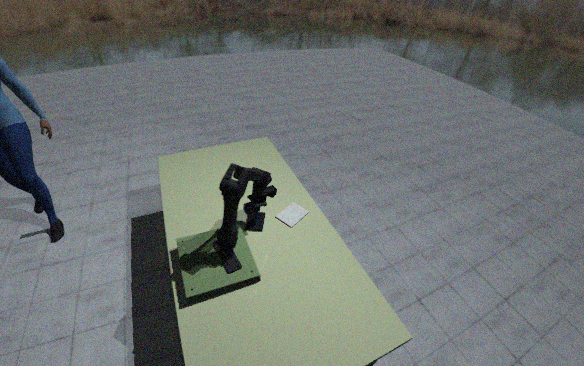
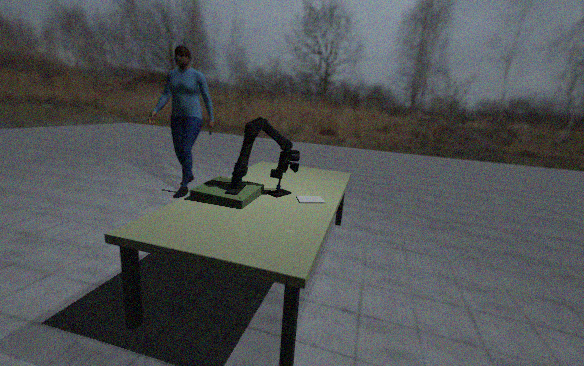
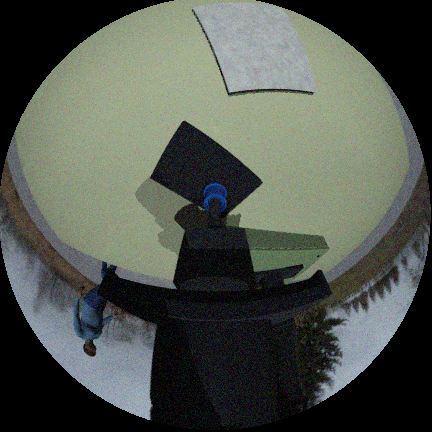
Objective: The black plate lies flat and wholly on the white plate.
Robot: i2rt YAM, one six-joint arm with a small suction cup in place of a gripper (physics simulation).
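Places are measured from the arm's base along level axes (x up, y ahead, z left), in metres.
Pixels of known places: end effector, tool point: (image 1: pixel 255 219) (image 2: pixel 278 189) (image 3: pixel 214 192); arm's base, origin of the base link: (image 1: pixel 227 255) (image 2: pixel 236 189) (image 3: pixel 269 274).
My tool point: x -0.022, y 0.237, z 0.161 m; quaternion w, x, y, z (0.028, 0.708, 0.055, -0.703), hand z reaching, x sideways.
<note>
Ahead of a thing's pixels: the offset from my tool point to its middle. Level surfaces: height alone.
The black plate @(dy +0.008, dx -0.030, dz +0.014 m) (image 1: pixel 258 225) (image 2: pixel 278 193) (image 3: pixel 193 160) is a thin dark square lying flat on the green table @(dx -0.036 m) (image 1: pixel 312 290) (image 2: pixel 236 232), just in front of the arm's base. The white plate @(dy +0.223, dx -0.033, dz -0.045 m) (image 1: pixel 292 214) (image 2: pixel 310 199) (image 3: pixel 257 48) is a thin pale square lying flat a short way to its right, apart from it. My gripper (image 2: pixel 277 187) (image 3: pixel 214 197) is a blue suction cup pointing down over the near edge part of the black plate, at or just above its surface; I cannot tell if it touches. It holds nothing.
The arm stands on a green base block (image 1: pixel 214 279) (image 2: pixel 225 196) (image 3: pixel 282 250) at the table's left side. A person in blue (image 2: pixel 185 116) (image 3: pixel 90 318) walks on the paved ground behind the table. The table's right edge lies just beyond the white plate.
</note>
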